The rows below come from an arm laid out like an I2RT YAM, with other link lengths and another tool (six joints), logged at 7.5 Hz.
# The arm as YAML. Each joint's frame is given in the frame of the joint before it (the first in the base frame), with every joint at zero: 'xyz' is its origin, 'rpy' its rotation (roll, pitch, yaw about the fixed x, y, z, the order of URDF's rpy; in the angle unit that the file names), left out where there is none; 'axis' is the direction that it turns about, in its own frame. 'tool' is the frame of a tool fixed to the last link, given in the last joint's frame.
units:
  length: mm
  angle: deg
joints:
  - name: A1
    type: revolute
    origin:
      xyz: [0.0, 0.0, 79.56]
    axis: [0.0, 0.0, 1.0]
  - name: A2
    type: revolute
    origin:
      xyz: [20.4, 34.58, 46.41]
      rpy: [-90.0, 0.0, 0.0]
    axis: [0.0, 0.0, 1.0]
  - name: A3
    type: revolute
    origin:
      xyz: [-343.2, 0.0, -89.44]
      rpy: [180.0, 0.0, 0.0]
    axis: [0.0, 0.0, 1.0]
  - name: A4
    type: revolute
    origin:
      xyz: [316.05, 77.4, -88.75]
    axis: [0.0, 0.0, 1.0]
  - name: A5
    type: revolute
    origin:
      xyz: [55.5, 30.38, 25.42]
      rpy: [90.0, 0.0, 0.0]
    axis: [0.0, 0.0, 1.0]
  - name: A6
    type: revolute
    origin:
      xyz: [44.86, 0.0, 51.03]
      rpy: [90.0, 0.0, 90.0]
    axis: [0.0, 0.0, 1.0]
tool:
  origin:
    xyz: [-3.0, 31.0, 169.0]
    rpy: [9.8, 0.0, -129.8]
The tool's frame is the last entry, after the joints.
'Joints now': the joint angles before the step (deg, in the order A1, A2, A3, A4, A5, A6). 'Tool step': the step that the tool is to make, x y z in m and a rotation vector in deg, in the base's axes. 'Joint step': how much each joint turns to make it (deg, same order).
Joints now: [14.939, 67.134, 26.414, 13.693, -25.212, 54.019]
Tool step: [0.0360, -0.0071, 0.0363, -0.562, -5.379, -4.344]
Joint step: [-0.166, 0.635, 4.593, 1.092, 4.598, -0.018]
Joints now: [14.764, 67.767, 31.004, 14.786, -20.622, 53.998]
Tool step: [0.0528, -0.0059, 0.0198, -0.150, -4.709, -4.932]
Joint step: [-0.412, 6.322, 4.763, 6.171, 4.703, 0.285]
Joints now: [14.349, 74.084, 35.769, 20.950, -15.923, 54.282]
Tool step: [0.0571, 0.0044, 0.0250, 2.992, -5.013, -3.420]
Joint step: [-0.068, 8.038, 5.868, 8.399, 2.840, 2.513]
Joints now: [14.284, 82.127, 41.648, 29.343, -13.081, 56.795]
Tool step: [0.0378, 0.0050, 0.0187, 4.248, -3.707, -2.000]
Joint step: [0.007, 5.705, 3.846, 7.257, 1.515, 3.542]
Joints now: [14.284, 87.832, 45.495, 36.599, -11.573, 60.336]
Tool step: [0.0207, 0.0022, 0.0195, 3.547, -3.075, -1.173]
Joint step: [0.005, 2.783, 2.424, 4.752, 1.011, 2.798]
